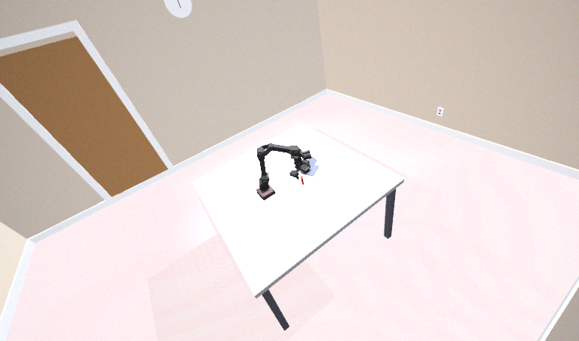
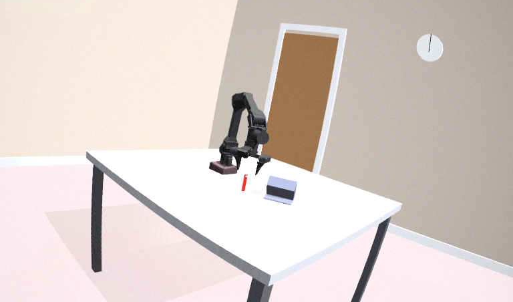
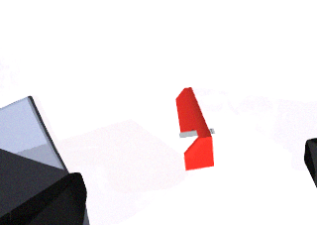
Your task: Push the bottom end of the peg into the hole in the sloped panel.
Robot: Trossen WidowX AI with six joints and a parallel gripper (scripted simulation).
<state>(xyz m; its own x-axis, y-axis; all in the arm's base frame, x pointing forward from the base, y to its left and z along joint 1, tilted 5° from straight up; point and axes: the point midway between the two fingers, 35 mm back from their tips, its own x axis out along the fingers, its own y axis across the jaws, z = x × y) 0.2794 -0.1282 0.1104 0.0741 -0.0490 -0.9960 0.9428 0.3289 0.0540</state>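
The red peg is 30 mm below my gripper tip. Round my gripper tip: sloped panel: 130 mm ahead, 110 mm to the left, 50 mm below.
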